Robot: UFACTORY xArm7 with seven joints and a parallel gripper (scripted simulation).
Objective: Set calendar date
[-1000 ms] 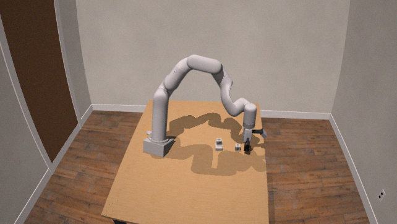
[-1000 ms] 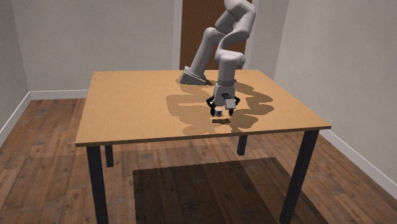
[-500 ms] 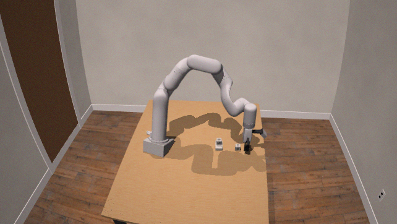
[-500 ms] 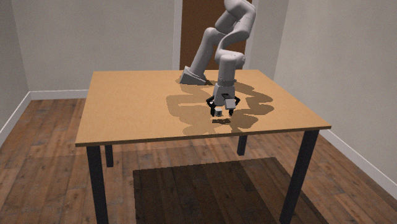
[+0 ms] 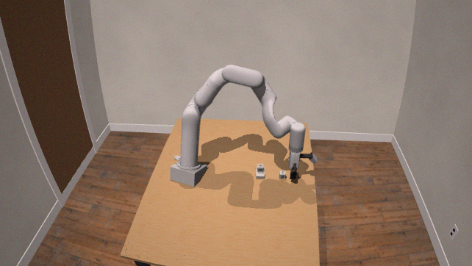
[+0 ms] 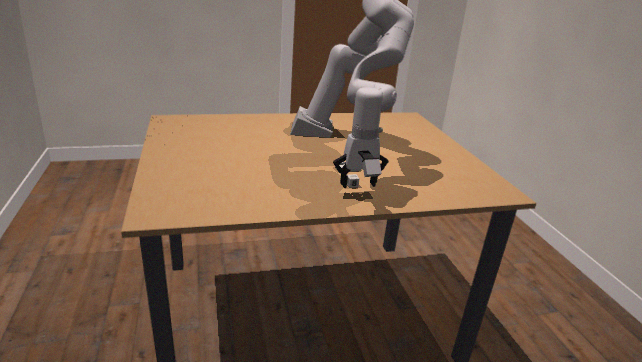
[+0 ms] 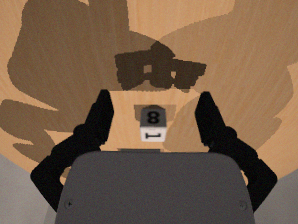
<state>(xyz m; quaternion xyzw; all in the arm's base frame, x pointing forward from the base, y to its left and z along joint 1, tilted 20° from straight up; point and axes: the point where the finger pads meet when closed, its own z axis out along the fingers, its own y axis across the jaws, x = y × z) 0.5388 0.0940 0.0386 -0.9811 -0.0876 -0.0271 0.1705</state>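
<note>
The grey calendar tray is 170 mm behind my hand, 10 mm to the right of it and 30 mm below it.
</note>
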